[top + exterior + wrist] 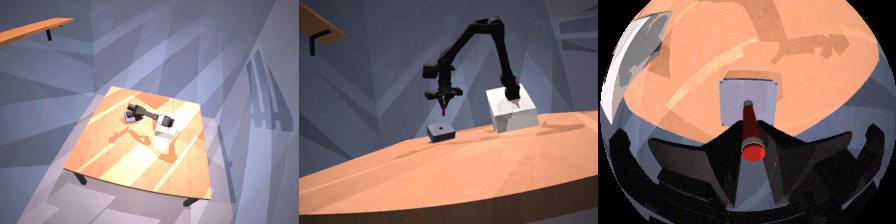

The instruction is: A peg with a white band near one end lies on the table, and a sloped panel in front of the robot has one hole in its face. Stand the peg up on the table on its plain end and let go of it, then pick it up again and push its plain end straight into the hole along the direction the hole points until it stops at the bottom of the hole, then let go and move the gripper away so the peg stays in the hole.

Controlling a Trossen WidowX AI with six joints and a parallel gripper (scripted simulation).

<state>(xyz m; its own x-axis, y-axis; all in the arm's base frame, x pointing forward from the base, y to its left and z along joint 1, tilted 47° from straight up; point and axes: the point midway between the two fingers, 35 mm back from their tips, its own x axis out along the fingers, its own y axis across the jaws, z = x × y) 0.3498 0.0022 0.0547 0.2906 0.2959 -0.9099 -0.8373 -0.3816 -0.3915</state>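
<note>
My gripper tip is now 12 cm above the blue-grey sloped panel, 8 cm to the left of it and 6 cm short of it. Round my gripper tip: red peg 1 cm to the left, 1 cm behind, 1 cm above.
</note>
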